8 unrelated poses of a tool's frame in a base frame.
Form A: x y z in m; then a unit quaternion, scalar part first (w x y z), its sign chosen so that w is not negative.
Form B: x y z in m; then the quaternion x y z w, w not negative. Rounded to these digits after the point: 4 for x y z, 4 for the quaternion.
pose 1, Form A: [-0.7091, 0.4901, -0.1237, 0.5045, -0.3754, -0.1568, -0.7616]
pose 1, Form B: [-0.7091, 0.4901, -0.1237, -0.3754, -0.1568, -0.7616, 0.5045]
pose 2, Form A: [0.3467, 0.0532, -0.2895, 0.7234, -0.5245, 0.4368, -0.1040]
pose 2, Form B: [0.3467, 0.0532, -0.2895, -0.5245, 0.4368, -0.1040, 0.7234]
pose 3, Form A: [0.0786, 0.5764, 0.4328, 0.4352, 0.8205, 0.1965, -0.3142]
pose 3, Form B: [0.0786, 0.5764, 0.4328, 0.8205, 0.1965, -0.3142, 0.4352]
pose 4, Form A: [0.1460, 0.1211, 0.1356, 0.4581, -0.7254, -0.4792, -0.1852]
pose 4, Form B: [0.1460, 0.1211, 0.1356, -0.7254, -0.4792, -0.1852, 0.4581]
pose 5, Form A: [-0.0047, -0.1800, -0.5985, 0.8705, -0.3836, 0.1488, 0.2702]
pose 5, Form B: [-0.0047, -0.1800, -0.5985, -0.3836, 0.1488, 0.2702, 0.8705]
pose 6, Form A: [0.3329, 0.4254, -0.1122, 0.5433, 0.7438, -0.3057, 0.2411]
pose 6, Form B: [0.3329, 0.4254, -0.1122, 0.7438, -0.3057, 0.2411, 0.5433]
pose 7, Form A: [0.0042, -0.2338, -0.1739, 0.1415, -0.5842, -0.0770, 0.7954]
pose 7, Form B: [0.0042, -0.2338, -0.1739, -0.5842, -0.0770, 0.7954, 0.1415]
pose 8, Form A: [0.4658, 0.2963, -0.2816, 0.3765, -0.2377, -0.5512, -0.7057]
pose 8, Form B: [0.4658, 0.2963, -0.2816, -0.2377, -0.5512, -0.7057, 0.3765]
